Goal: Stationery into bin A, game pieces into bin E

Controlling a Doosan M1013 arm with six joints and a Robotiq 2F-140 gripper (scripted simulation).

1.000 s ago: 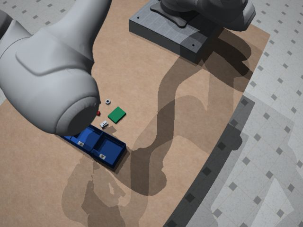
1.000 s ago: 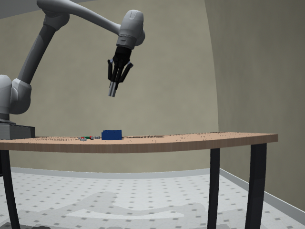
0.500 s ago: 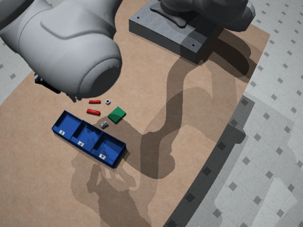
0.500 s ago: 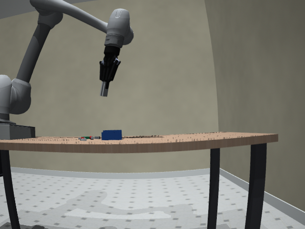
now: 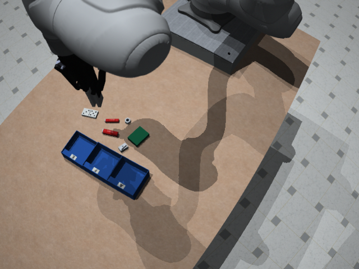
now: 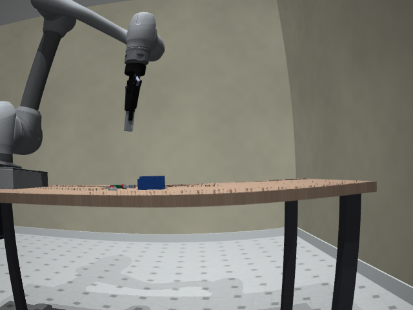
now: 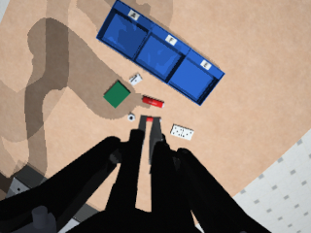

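Right now my hand is 6 cm short of the blue three-compartment bin, 5 cm to the right of it and 20 cm above it. Also, from my hand: grey nut 9 cm behind, 22 cm below; red thing 5 cm behind, 4 cm to the right, 22 cm below; grey clip-like piece 2 cm behind, 6 cm to the left, 22 cm below.
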